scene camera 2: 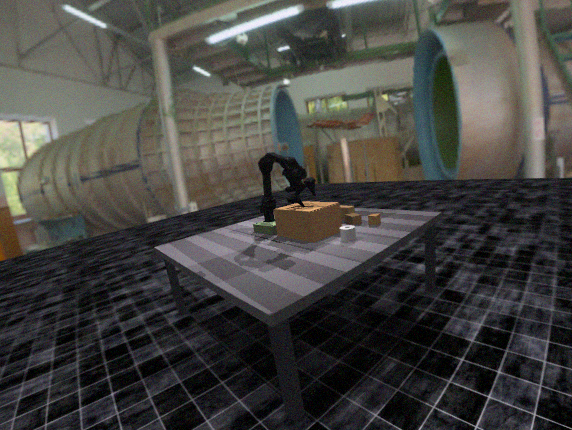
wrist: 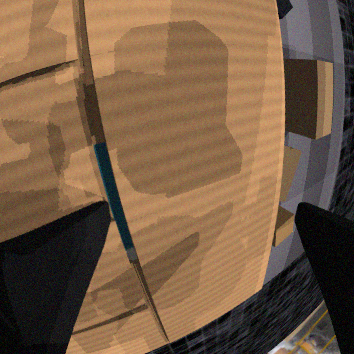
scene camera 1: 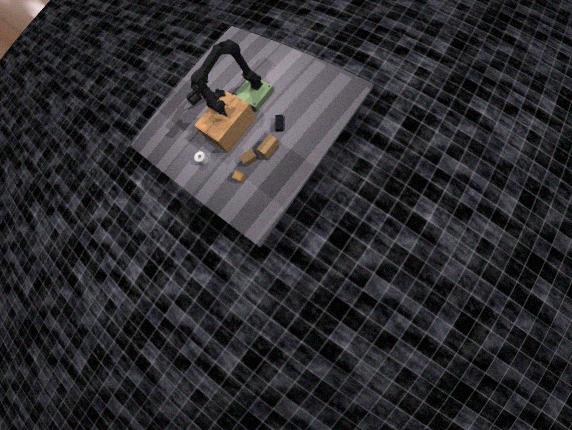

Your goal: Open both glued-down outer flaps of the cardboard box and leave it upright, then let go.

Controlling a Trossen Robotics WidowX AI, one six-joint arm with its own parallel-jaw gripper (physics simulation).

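Places are measured from the arm's base along level axes (x ahead, y left, z up), in millimetres.
Where they show: gripper, fingertip midpoint: (scene camera 2: pixel 309 201) (wrist: pixel 206 212) (scene camera 1: pixel 224 115); arm's base, link origin: (scene camera 2: pixel 269 220) (scene camera 1: pixel 256 85).
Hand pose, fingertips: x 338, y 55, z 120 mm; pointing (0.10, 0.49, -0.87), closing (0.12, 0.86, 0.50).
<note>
Things, the pixels of their centre, and the offset from my fingertips. "spot": a spot on its surface instead.
- cardboard box, body centre: (wrist: pixel 94 169) (scene camera 2: pixel 307 219) (scene camera 1: pixel 225 121) 1 mm ahead, 35 mm right, 94 mm down
- left outer flap, surface spot: (wrist: pixel 30 100) spot: 61 mm back, 58 mm right, 22 mm down
- teal strip, body centre: (wrist: pixel 92 165) 0 mm ahead, 35 mm right, 101 mm down
- white roll, body centre: (scene camera 2: pixel 348 233) (scene camera 1: pixel 201 158) 282 mm ahead, 37 mm right, 141 mm down
- black block, body centre: (scene camera 1: pixel 279 123) 193 mm back, 243 mm left, 155 mm down
The cardboard box (scene camera 1: pixel 231 131) (scene camera 2: pixel 306 225) (wrist: pixel 260 150) stands upright on the table. In the wrist view its right outer flap (wrist: pixel 175 115) and left outer flap (wrist: pixel 30 100) lie about flat over the top. A narrow seam runs between them, with a teal strip (wrist: pixel 114 195) showing in it. Darker lines cross the top on the left side of the seam. My gripper (scene camera 1: pixel 223 111) (scene camera 2: pixel 308 198) (wrist: pixel 206 212) is open and empty, low over the box top. Its left finger is near the seam, its right finger beyond the box's right edge in the wrist view. Contact is unclear.
A white roll (scene camera 1: pixel 200 157) (scene camera 2: pixel 347 234) stands beside the box. Three small cardboard boxes (scene camera 1: pixel 268 146) (scene camera 1: pixel 248 157) (scene camera 1: pixel 238 176) and a black block (scene camera 1: pixel 279 122) lie along another side. The green base plate (scene camera 1: pixel 260 96) (scene camera 2: pixel 264 228) under the arm is close to the box.
</note>
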